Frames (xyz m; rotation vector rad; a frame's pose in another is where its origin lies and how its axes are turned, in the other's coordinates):
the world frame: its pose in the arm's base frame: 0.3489 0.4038 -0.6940 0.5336 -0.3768 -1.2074
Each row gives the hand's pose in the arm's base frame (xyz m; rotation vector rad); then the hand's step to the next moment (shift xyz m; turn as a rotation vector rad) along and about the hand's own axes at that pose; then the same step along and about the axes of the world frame.
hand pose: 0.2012 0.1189 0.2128 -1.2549 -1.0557 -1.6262
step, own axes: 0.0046 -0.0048 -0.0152 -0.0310 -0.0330 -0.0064
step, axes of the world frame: 0.0094 -0.0103 0.0091 -0.0160 -0.0398 -0.0160
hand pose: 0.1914 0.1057 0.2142 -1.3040 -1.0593 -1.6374
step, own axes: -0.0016 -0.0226 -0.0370 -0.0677 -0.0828 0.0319
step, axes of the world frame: 0.0146 -0.0379 0.0152 -0.0773 -0.0680 -0.0430
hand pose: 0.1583 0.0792 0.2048 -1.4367 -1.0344 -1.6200
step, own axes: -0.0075 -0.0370 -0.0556 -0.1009 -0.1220 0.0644
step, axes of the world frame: 0.0158 -0.0603 0.0251 -0.1267 -0.0906 -0.0705
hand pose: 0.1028 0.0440 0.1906 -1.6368 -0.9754 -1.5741
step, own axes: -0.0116 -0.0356 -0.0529 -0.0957 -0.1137 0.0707
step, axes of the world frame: 0.0086 -0.0575 0.0286 -0.1249 -0.0792 -0.0722
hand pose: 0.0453 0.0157 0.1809 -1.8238 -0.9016 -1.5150
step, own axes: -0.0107 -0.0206 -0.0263 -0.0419 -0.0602 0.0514
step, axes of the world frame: -0.0010 -0.0315 0.0154 -0.0748 -0.0281 -0.0404
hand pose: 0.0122 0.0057 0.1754 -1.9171 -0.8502 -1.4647
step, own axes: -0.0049 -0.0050 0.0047 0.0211 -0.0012 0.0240
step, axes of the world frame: -0.0063 -0.0032 -0.0046 -0.0153 0.0280 -0.0015
